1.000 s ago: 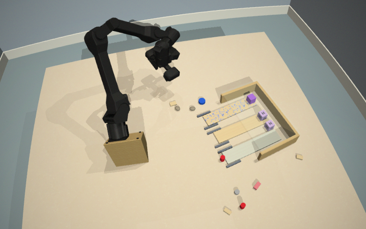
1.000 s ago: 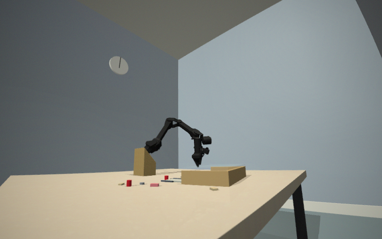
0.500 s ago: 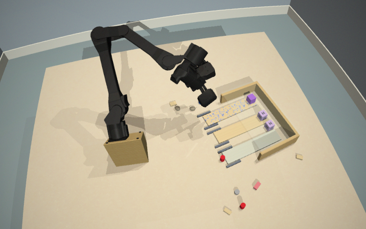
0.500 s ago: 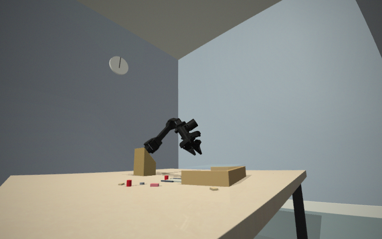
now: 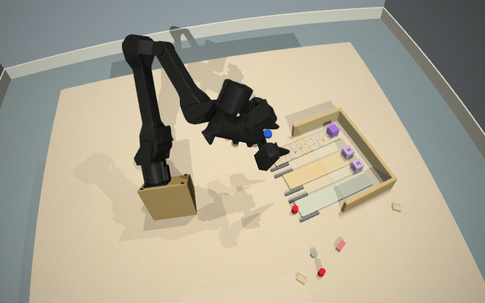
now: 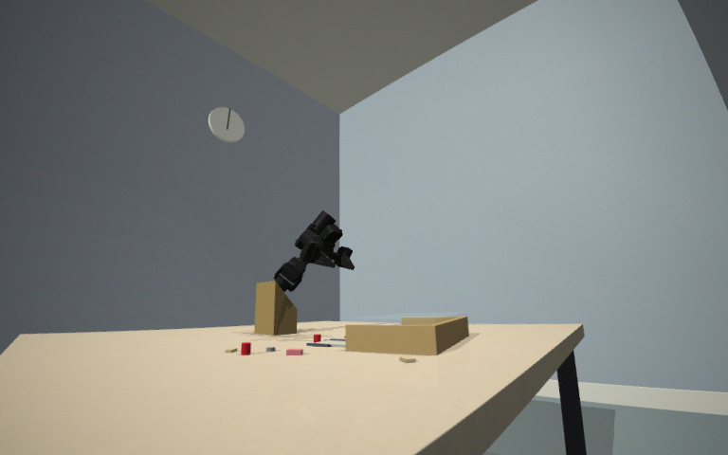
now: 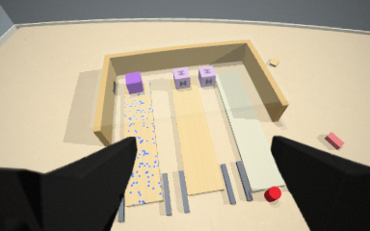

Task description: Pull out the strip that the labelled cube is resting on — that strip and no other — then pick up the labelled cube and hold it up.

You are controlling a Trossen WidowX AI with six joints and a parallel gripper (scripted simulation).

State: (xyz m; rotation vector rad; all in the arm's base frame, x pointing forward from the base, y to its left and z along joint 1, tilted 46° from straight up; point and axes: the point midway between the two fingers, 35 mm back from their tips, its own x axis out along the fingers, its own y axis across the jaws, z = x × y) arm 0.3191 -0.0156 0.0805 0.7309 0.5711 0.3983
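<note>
The pale strip is 20 cm below my gripper tip, 16 cm ahead of it and 7 cm to the right of it. Also, from my gripper tip: blue cylinder 19 cm below, 18 cm to the left, 1 cm behind.
</note>
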